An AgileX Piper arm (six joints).
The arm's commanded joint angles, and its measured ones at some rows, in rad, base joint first. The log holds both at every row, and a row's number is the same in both.
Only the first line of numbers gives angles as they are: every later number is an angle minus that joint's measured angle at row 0.
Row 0, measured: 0.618 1.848 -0.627 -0.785 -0.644 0.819
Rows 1 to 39, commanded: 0.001 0.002 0.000 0.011 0.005 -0.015; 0.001 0.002 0.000 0.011 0.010 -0.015; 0.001 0.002 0.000 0.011 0.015 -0.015; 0.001 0.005 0.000 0.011 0.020 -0.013; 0.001 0.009 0.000 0.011 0.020 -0.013; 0.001 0.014 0.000 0.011 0.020 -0.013; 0.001 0.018 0.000 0.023 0.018 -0.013; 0.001 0.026 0.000 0.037 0.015 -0.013; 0.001 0.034 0.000 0.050 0.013 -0.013; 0.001 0.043 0.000 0.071 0.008 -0.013; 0.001 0.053 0.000 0.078 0.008 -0.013; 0.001 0.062 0.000 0.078 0.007 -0.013; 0.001 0.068 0.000 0.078 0.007 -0.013; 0.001 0.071 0.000 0.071 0.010 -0.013; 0.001 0.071 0.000 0.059 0.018 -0.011; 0.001 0.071 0.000 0.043 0.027 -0.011; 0.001 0.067 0.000 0.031 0.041 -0.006; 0.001 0.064 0.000 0.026 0.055 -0.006; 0.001 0.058 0.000 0.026 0.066 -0.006; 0.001 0.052 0.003 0.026 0.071 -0.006; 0.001 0.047 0.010 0.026 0.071 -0.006; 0.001 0.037 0.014 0.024 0.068 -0.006; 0.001 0.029 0.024 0.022 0.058 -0.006; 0.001 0.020 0.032 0.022 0.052 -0.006; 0.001 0.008 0.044 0.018 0.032 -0.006; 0.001 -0.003 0.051 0.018 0.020 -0.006; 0.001 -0.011 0.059 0.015 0.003 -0.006; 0.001 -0.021 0.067 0.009 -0.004 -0.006; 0.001 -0.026 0.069 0.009 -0.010 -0.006; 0.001 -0.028 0.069 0.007 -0.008 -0.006; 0.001 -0.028 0.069 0.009 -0.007 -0.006; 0.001 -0.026 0.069 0.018 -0.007 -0.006; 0.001 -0.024 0.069 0.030 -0.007 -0.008; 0.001 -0.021 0.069 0.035 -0.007 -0.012; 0.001 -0.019 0.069 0.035 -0.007 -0.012; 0.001 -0.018 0.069 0.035 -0.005 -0.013; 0.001 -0.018 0.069 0.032 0.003 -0.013; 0.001 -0.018 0.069 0.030 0.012 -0.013; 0.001 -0.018 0.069 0.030 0.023 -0.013
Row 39, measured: 0.000 -0.021 0.060 0.029 -0.022 0.000
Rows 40 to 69, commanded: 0.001 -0.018 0.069 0.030 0.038 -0.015; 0.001 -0.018 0.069 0.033 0.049 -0.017; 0.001 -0.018 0.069 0.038 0.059 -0.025; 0.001 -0.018 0.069 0.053 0.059 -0.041; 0.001 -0.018 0.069 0.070 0.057 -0.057; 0.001 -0.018 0.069 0.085 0.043 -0.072; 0.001 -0.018 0.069 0.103 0.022 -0.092; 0.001 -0.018 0.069 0.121 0.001 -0.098; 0.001 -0.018 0.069 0.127 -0.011 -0.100; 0.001 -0.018 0.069 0.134 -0.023 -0.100; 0.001 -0.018 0.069 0.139 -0.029 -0.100; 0.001 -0.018 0.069 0.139 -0.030 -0.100; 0.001 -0.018 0.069 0.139 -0.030 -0.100; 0.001 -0.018 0.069 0.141 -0.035 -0.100; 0.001 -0.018 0.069 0.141 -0.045 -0.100; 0.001 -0.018 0.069 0.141 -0.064 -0.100; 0.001 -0.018 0.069 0.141 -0.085 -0.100; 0.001 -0.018 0.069 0.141 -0.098 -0.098; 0.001 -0.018 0.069 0.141 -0.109 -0.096; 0.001 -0.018 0.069 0.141 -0.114 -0.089; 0.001 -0.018 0.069 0.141 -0.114 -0.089; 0.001 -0.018 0.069 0.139 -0.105 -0.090; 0.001 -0.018 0.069 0.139 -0.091 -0.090; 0.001 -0.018 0.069 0.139 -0.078 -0.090; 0.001 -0.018 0.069 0.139 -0.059 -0.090; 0.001 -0.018 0.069 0.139 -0.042 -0.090; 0.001 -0.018 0.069 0.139 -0.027 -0.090; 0.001 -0.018 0.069 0.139 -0.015 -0.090; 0.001 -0.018 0.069 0.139 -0.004 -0.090; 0.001 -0.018 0.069 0.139 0.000 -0.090
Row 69, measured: 0.002 -0.019 0.064 0.137 -0.035 -0.086
